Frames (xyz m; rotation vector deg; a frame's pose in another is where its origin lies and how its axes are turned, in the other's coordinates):
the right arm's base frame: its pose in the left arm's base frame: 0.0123 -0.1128 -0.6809 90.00 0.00 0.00
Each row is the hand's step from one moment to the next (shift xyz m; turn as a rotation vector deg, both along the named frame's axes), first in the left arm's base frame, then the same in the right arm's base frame.
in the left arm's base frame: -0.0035 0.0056 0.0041 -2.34 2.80 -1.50
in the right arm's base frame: -0.0035 0.0041 -0.0056 -2.34 -1.50 -2.80
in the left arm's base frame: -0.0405 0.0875 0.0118 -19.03 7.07 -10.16
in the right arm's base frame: -0.0405 0.0118 -0.0875 -19.03 -10.16 -7.07
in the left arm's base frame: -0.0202 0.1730 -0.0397 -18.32 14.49 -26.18
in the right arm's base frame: -0.0202 -0.0397 -0.1730 -18.32 -26.18 -14.49
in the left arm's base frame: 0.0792 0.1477 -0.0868 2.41 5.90 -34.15
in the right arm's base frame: 0.0792 -0.0868 -0.1477 2.41 -34.15 -5.90
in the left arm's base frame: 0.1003 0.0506 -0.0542 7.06 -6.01 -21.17
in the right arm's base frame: 0.1003 -0.0542 -0.0506 7.06 -21.17 6.01
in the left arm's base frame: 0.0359 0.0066 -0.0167 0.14 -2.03 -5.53
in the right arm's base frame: 0.0359 -0.0167 -0.0066 0.14 -5.53 2.03
